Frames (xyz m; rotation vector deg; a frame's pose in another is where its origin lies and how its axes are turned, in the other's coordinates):
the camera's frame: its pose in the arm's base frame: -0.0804 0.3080 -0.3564 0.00 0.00 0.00
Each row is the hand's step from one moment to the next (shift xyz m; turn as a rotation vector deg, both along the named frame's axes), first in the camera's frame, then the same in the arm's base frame.
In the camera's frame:
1: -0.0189 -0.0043 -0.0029 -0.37 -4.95 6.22
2: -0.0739 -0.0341 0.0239 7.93 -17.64 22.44
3: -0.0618 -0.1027 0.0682 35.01 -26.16 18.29
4: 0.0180 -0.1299 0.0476 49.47 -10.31 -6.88
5: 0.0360 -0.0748 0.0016 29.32 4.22 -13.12
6: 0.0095 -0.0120 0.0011 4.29 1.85 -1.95
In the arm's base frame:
1: -0.0189 -0.0043 -0.0029 -0.37 -4.95 6.22
2: -0.0739 -0.0341 0.0239 7.93 -17.64 22.44
3: -0.0618 -0.1027 0.0682 35.01 -26.16 18.29
4: 0.0180 -0.1299 0.0476 49.47 -10.31 -6.88
5: 0.0360 -0.0748 0.0016 29.32 4.22 -13.12
6: 0.0095 -0.0120 0.0011 4.29 1.85 -1.95

